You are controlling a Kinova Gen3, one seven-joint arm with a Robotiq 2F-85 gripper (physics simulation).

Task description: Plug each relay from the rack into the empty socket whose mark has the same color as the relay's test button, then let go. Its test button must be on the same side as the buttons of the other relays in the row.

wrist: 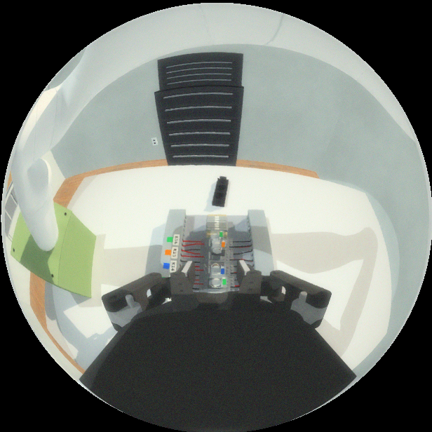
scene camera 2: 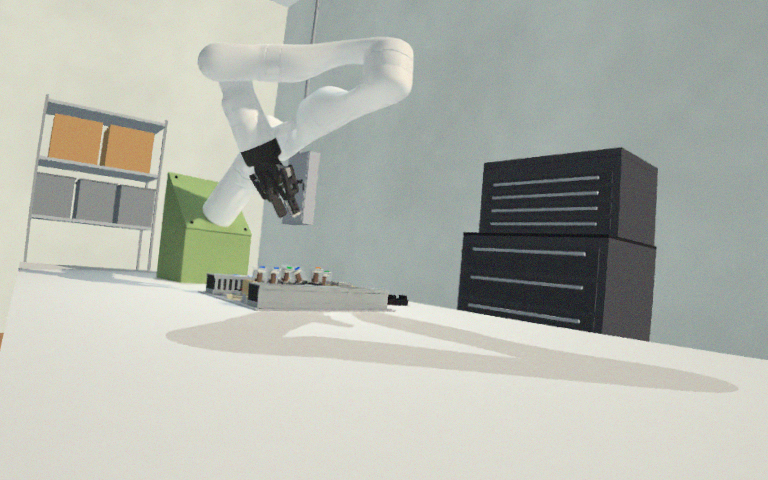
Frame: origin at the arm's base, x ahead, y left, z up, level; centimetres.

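Seen in the pictures: gripper, fingertip midpoint: (scene camera 2: 289, 216); arm's base, link origin: (scene camera 2: 217, 214).
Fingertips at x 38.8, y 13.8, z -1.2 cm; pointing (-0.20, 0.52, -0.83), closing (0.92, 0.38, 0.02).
Offsets run from my fingertips to a thing's middle. Level surfaces: height alone.
My gripper (scene camera 2: 288, 213) (wrist: 215, 269) is partly open and empty, high above the grey panel (scene camera 2: 322, 298) (wrist: 259, 227). Clear relays stand in a row between its walls, among them one with an orange button {dy +7.2, dx -2.1, dz -12.3 cm} (scene camera 2: 317, 276) (wrist: 216, 245). Other relays have green or blue buttons; one with a blue button {dy +3.2, dx -0.8, dz -12.4 cm} (scene camera 2: 297, 275) looks tilted. In the wrist view the buttons are on the relays' right side. A green mark (wrist: 170, 239), an orange mark (wrist: 168, 252) and a blue mark (wrist: 166, 266) are on the left wall. The black rack {dy +26.3, dx -8.5, dz -16.5 cm} (scene camera 2: 397, 300) (wrist: 220, 191) lies beyond the panel; no relay is discernible in it.
A green sloped cabinet (scene camera 2: 203, 254) (wrist: 75, 250) stands on the left beside the arm base. Dark drawer cabinets (scene camera 2: 532, 283) (wrist: 200, 125) stand behind the table {dz -17.7 cm} (scene camera 2: 339, 418) (wrist: 135, 200). Red and black wires (wrist: 192, 243) run beside the relay row.
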